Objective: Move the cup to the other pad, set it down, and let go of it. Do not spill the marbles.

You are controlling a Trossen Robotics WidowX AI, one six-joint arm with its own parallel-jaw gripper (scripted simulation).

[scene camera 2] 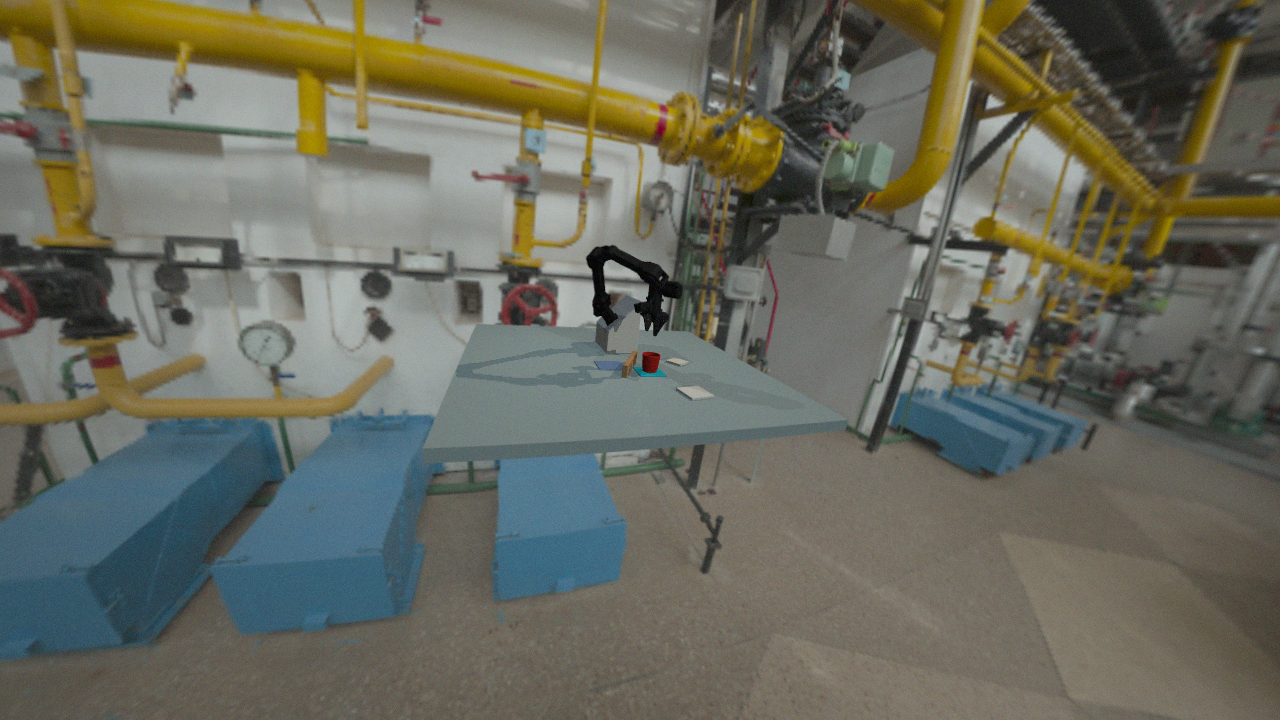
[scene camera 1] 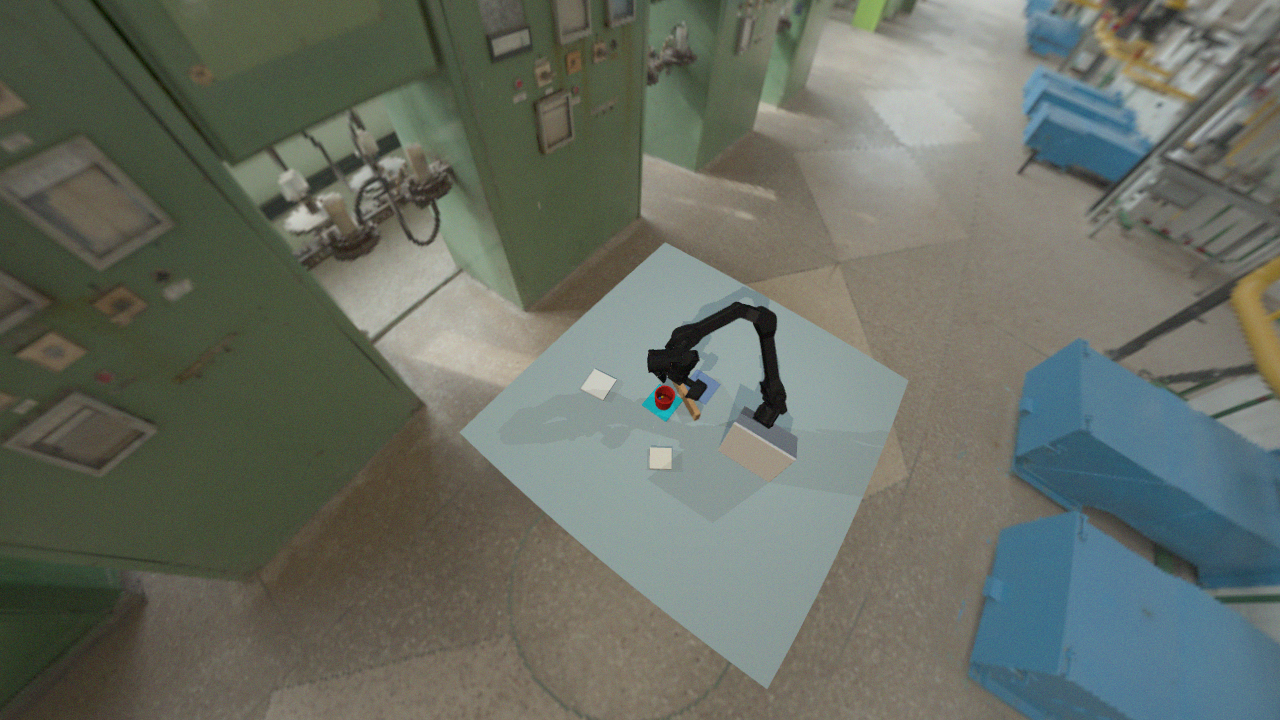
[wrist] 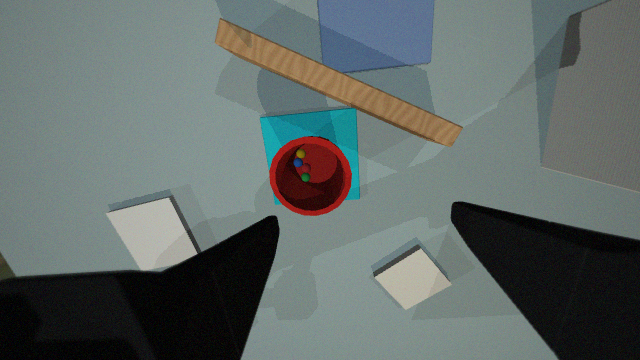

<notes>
My gripper is open and holds nothing. Also in view: a red cup and a wooden bar.
My gripper shows as well in scene camera 1 and in the wrist view.
</notes>
